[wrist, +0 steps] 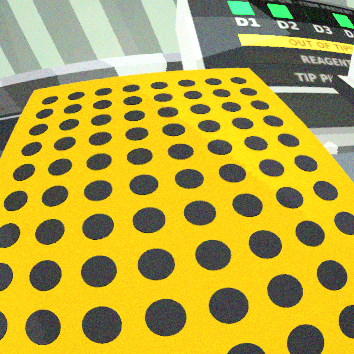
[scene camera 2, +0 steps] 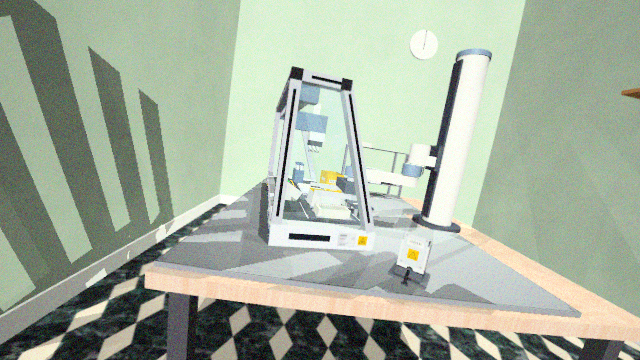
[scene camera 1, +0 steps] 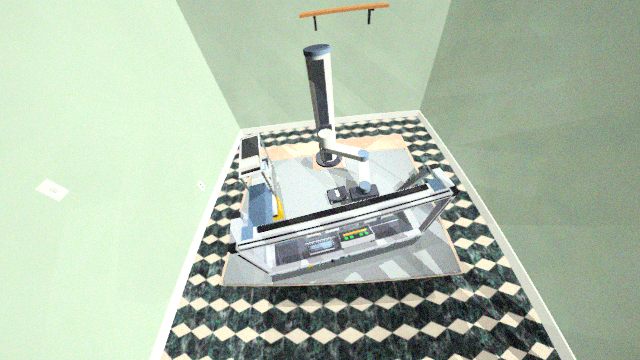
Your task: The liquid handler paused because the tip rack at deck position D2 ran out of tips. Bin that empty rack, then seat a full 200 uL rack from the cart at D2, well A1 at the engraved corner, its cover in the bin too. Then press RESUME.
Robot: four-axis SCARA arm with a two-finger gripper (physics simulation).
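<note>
A yellow tip rack top with rows of dark round holes fills most of the wrist view; whether tips sit in the holes is unclear. The status panel stands beyond it. In the wrist view its lamps above D1 and D2 are green, the one above D3 is dark, and a yellow banner reads OUT OF TIPS. My gripper is open and empty, over the yellow rack; part of one finger shows at the right edge of the wrist view. In the scene views its fingers are hidden. The RESUME button cannot be made out.
The handler's frame surrounds the deck. The arm's column stands behind. A shelf cart is at the left, near a yellow box. Two dark units lie by the arm's end.
</note>
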